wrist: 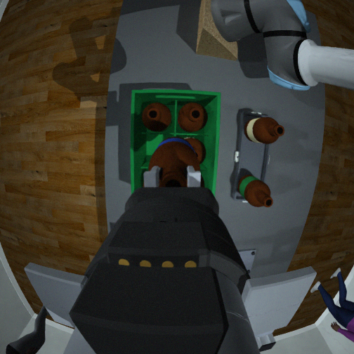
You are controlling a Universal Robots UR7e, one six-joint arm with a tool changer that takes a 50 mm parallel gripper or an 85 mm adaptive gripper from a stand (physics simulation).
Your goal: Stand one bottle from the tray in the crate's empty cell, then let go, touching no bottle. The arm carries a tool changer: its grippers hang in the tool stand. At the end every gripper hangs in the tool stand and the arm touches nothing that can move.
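Note:
My gripper (pixel 173 177) is shut on a brown bottle with a blue band (pixel 172 156), which it holds in front of the camera, over the lower part of the green crate (pixel 214 115). In the crate, one brown bottle (pixel 156 116) stands in the top left cell and another brown bottle (pixel 192 116) in the top right cell. A third bottle (pixel 198 148) shows partly behind the held one, in the middle right cell. Green floor shows in the middle left cell. The bottom cells are mostly hidden. The grey tray (pixel 251 155) right of the crate holds a cream-banded bottle (pixel 261 130) and a green-banded bottle (pixel 254 191).
A tan block (pixel 217 41) stands beyond the crate, beside the arm's grey and white links (pixel 282 52). A light plate (pixel 248 260) shows partly behind the gripper body. Pale panels (pixel 280 300) flank the gripper body. A person (pixel 338 309) shows at the lower right.

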